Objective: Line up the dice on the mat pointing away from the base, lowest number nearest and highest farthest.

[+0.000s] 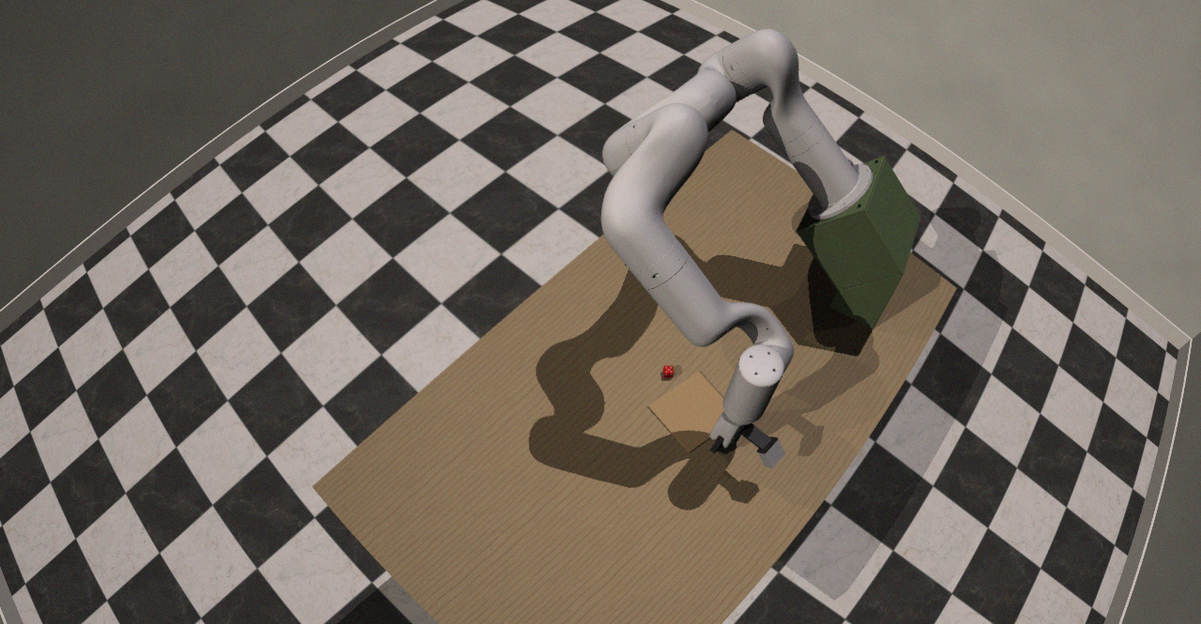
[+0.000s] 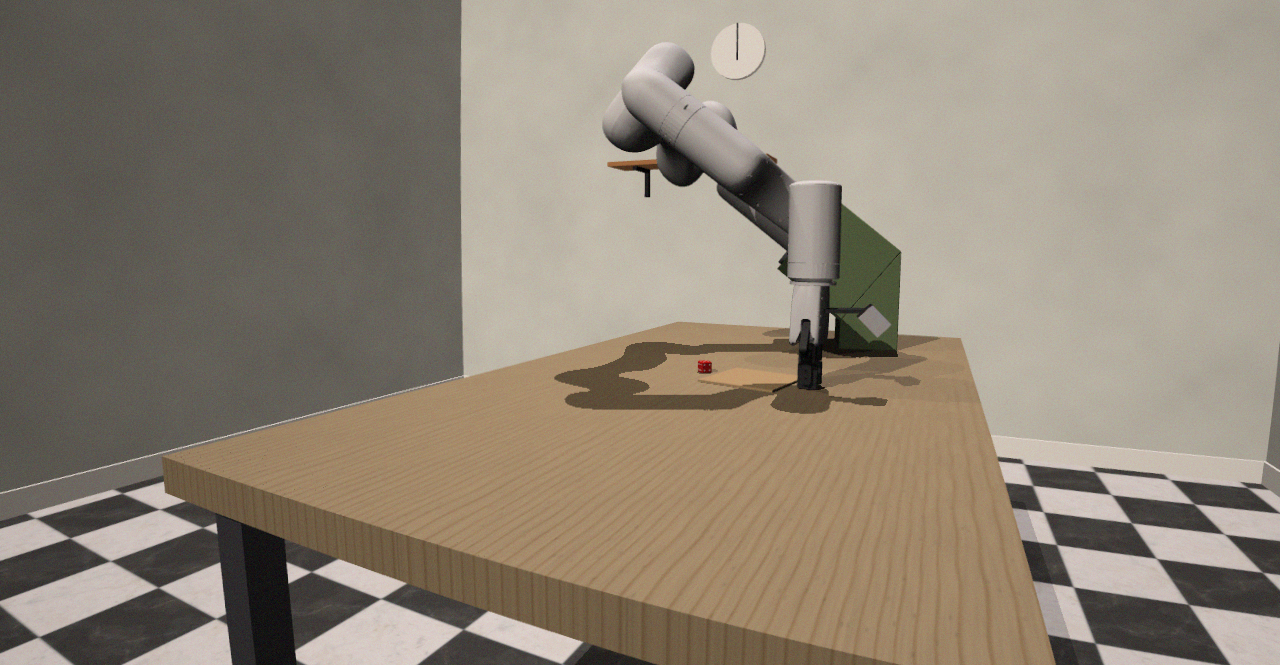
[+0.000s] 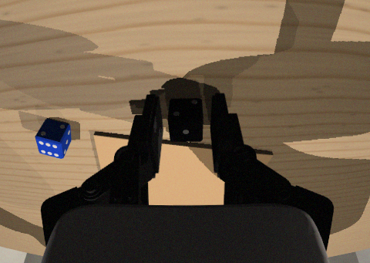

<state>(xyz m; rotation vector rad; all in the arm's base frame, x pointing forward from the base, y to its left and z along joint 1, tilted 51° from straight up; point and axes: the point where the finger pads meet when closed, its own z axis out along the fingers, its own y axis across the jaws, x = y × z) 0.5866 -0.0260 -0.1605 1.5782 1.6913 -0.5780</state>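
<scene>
My gripper is now 10 mm above the black die. The rest, counted from my hand: tan mat 20 mm behind, 100 mm to the right, 20 mm below; red die 50 mm behind, 200 mm to the right, 10 mm below; blue die 100 mm behind, 10 mm to the right, 10 mm below.
</scene>
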